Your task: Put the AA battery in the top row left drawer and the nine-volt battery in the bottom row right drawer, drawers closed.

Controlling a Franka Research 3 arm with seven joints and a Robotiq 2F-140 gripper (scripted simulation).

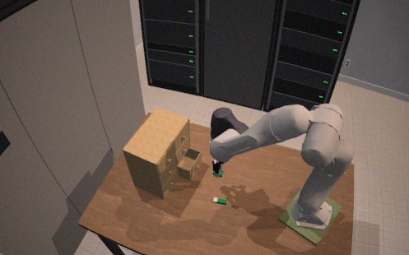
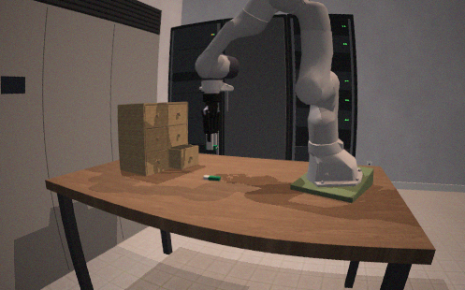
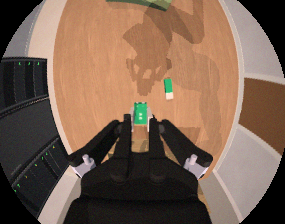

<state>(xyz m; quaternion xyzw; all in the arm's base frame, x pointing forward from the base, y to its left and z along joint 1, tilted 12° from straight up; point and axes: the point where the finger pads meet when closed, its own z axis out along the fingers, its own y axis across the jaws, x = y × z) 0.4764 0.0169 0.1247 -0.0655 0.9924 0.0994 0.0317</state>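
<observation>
Right now the white-and-green cylinder is 50 mm behind my hand, 90 mm to the left of it and 130 mm below it. Also, from my hand: nine-volt battery 10 mm behind, 20 mm below; then AA battery 260 mm ahead, 120 mm to the left, 80 mm above.
</observation>
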